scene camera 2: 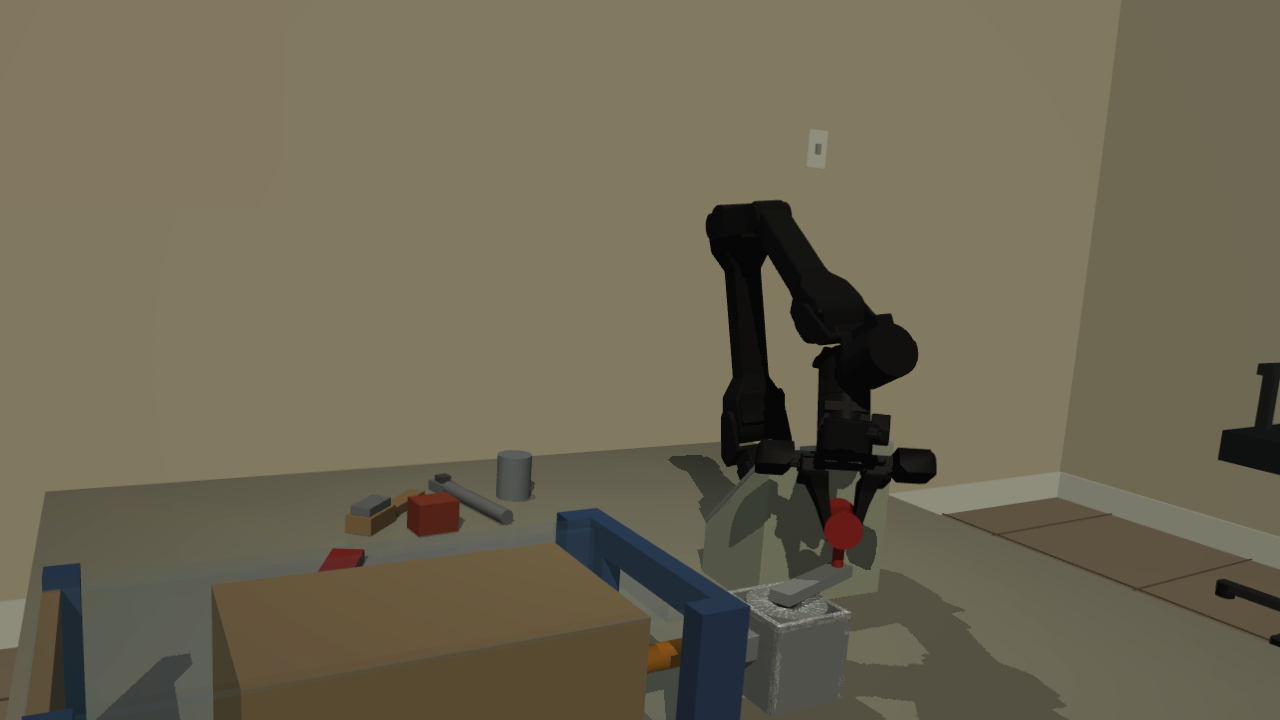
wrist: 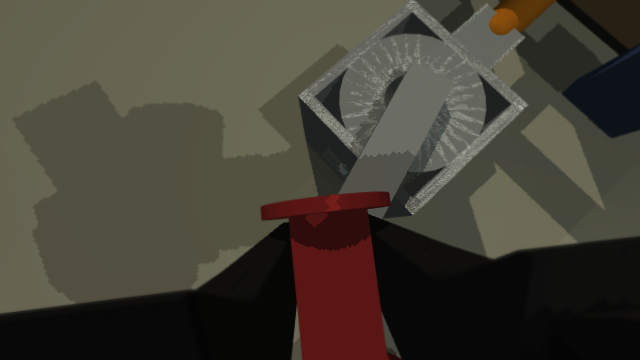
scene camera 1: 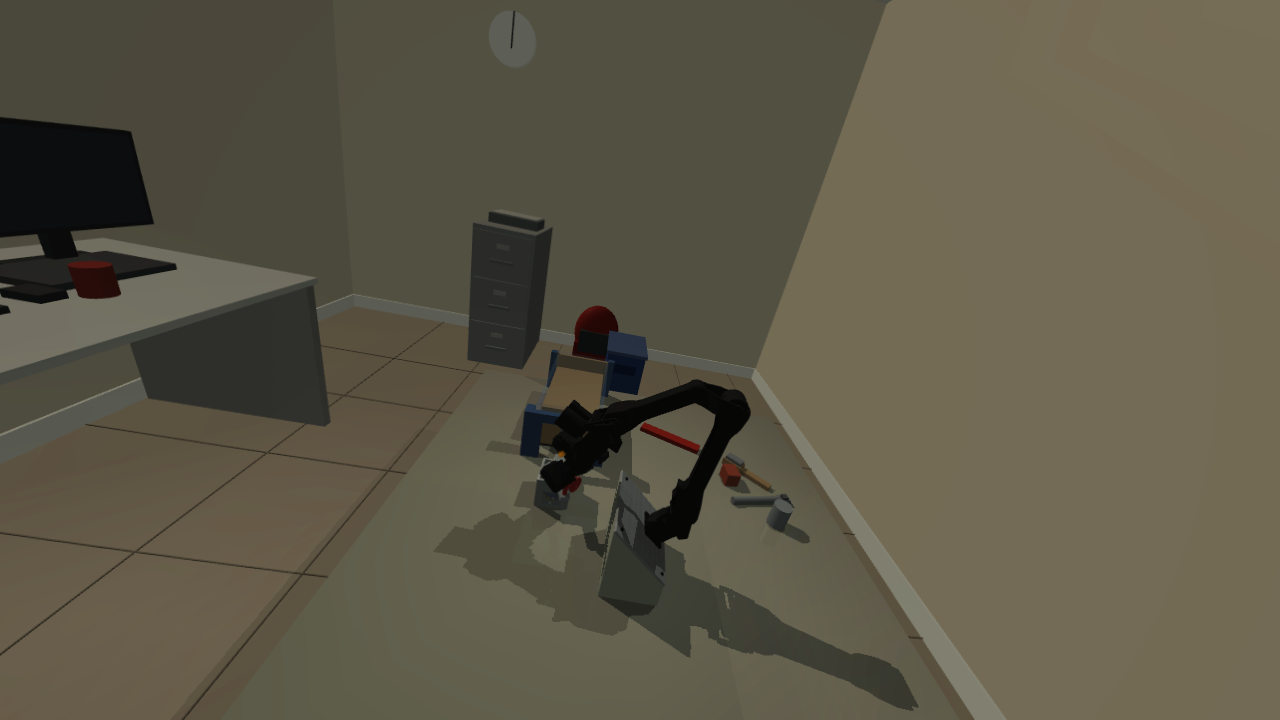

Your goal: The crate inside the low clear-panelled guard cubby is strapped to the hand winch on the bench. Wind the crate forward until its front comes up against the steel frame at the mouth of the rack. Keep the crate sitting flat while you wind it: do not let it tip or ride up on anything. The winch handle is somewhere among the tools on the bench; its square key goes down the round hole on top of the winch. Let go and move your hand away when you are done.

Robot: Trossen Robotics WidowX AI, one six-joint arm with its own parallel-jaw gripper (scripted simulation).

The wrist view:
gripper: 326,230
red knob: 338,303
grey winch: 356,90
